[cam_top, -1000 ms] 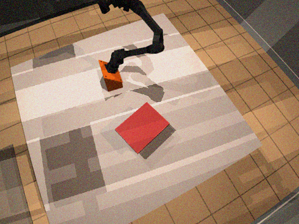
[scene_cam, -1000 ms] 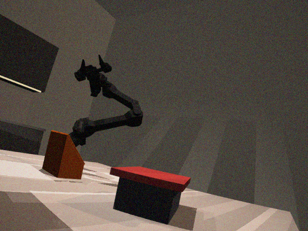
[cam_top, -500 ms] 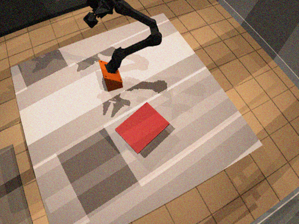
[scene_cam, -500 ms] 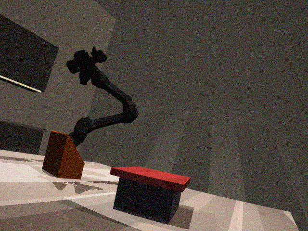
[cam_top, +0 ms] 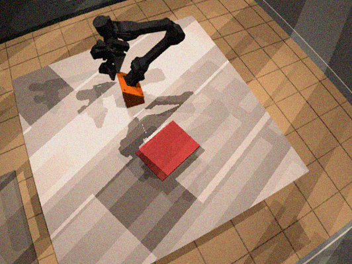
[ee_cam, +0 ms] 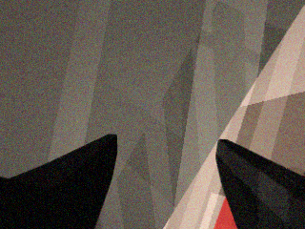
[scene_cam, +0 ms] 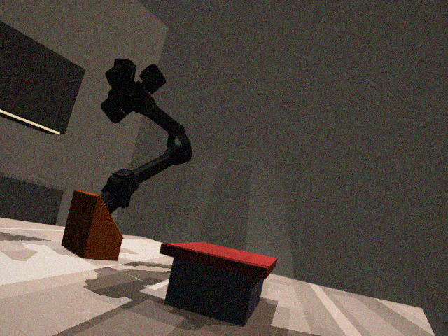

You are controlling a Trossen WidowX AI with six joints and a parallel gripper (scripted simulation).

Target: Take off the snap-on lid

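Right now my gripper tip is 330 mm above the red lid, 240 mm short of it and 100 mm to the right of it. Also, from my gripper tip: storage box 380 mm below, 240 mm ahead, 100 mm to the left.
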